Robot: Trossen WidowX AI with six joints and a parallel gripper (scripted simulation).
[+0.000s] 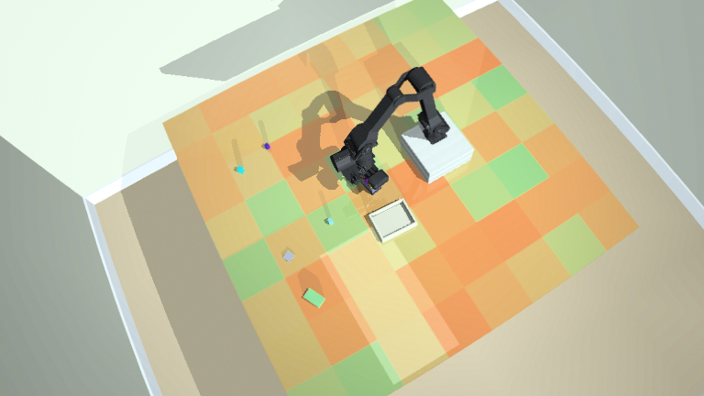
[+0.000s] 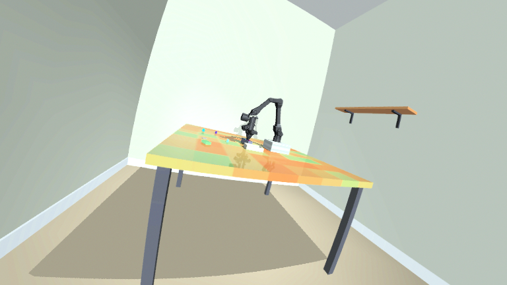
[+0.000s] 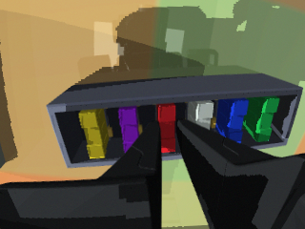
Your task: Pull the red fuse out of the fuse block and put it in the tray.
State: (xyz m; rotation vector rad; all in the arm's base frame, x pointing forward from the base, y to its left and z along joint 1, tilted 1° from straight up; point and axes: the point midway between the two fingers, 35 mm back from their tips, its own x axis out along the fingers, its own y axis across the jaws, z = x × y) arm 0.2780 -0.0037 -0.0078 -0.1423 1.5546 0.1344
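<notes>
Right now my gripper tip is 10 mm above the red fuse. Round my gripper tip: blue fuse: 10 mm ahead, 40 mm to the right, 10 mm below; white fuse: 20 mm to the right, 10 mm below; purple fuse: 20 mm to the left, 10 mm below.
</notes>
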